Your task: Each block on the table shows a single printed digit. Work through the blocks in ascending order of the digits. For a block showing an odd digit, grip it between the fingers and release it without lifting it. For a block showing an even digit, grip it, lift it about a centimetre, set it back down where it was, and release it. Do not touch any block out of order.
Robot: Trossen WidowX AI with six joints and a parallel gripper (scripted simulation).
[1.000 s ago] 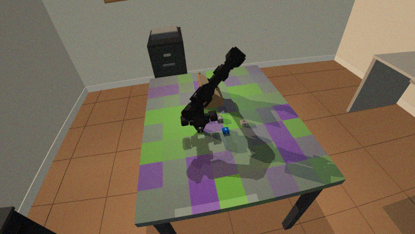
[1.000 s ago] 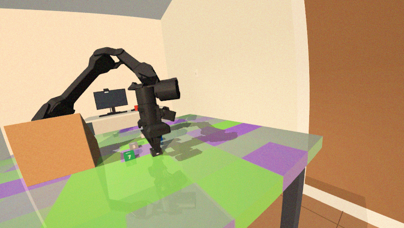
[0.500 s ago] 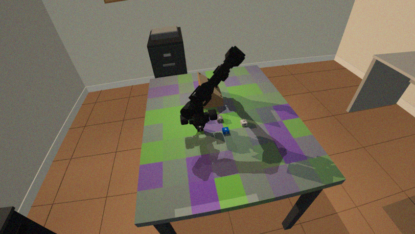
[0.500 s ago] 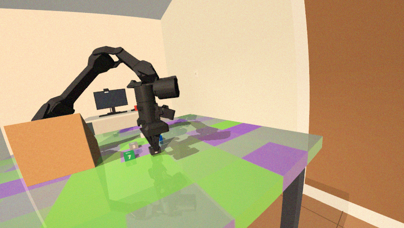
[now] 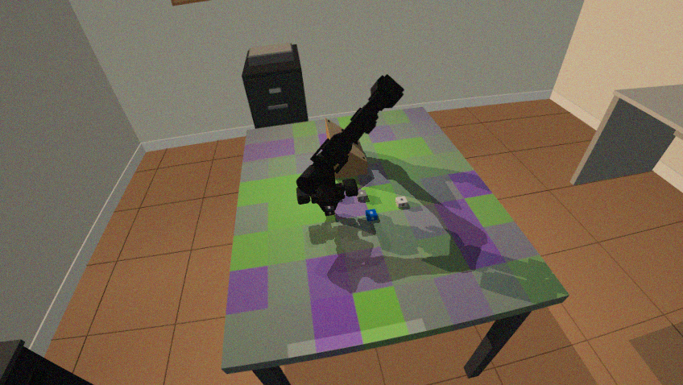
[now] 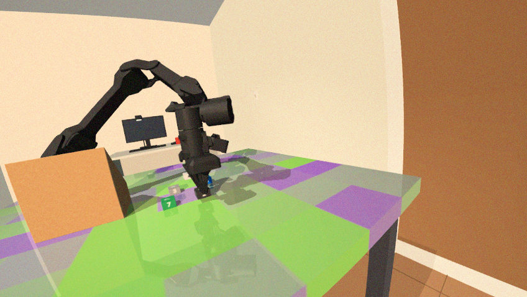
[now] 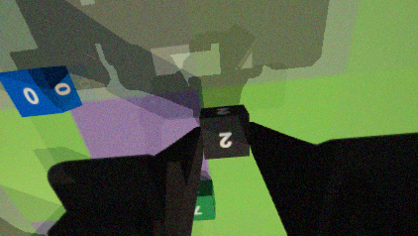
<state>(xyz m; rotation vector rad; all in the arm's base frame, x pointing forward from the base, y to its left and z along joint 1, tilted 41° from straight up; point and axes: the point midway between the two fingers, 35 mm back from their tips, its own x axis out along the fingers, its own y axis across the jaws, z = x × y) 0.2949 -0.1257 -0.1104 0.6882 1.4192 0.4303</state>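
My gripper tip is now right at the black block. The rest, counted from my gripper tip: grey block: 40 mm behind, 130 mm to the left, 10 mm below; blue block: 60 mm ahead, 130 mm to the left, 10 mm below; green block: 80 mm behind, 40 mm to the left, 10 mm below.
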